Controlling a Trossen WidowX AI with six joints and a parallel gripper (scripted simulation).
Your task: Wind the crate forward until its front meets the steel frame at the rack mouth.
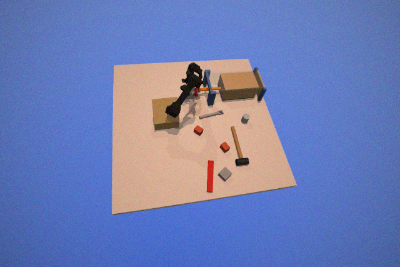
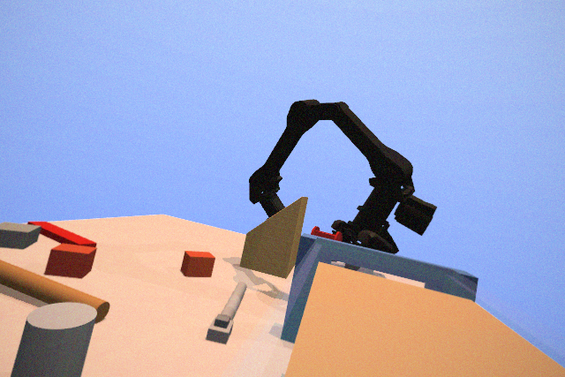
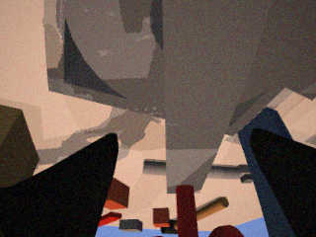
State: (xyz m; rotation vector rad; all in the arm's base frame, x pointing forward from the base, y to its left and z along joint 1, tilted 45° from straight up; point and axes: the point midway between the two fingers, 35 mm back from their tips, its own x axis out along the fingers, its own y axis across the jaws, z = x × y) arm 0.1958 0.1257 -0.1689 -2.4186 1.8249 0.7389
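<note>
My gripper tip is now 2 cm below the winch handle. Also, from my gripper tip: grey winch 4 cm behind, 5 cm to the left, 5 cm below; then blue steel frame 13 cm ahead, 6 cm to the left, 2 cm above; then red knob 2 cm ahead, 3 cm to the right, 5 cm above.
</note>
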